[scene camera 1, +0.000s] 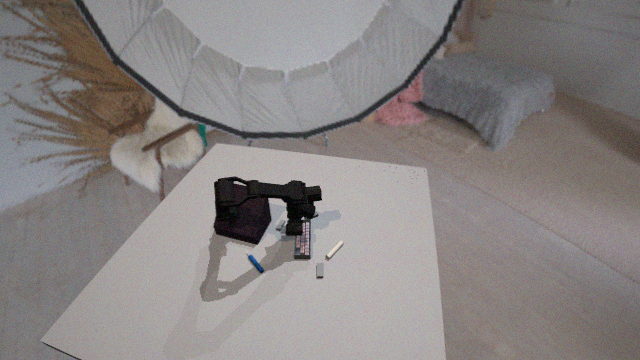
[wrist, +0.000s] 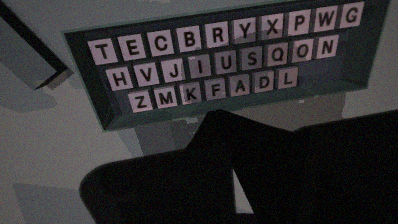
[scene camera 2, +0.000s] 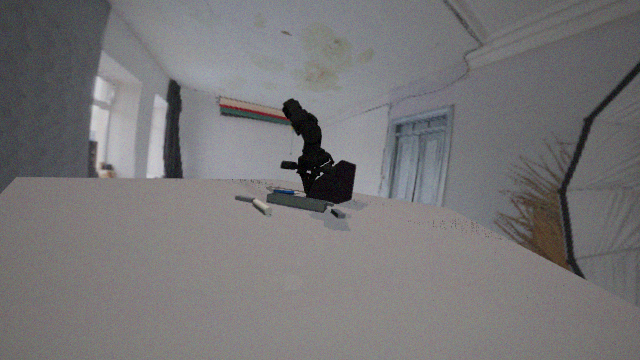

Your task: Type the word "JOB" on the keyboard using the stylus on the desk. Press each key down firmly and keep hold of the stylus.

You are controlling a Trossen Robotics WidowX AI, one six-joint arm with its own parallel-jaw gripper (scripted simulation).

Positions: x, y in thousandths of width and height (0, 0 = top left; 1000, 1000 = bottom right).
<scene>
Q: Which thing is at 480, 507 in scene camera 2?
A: My gripper.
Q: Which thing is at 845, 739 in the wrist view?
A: My gripper.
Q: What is my gripper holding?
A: Nothing.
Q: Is my gripper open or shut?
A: Shut.
</scene>
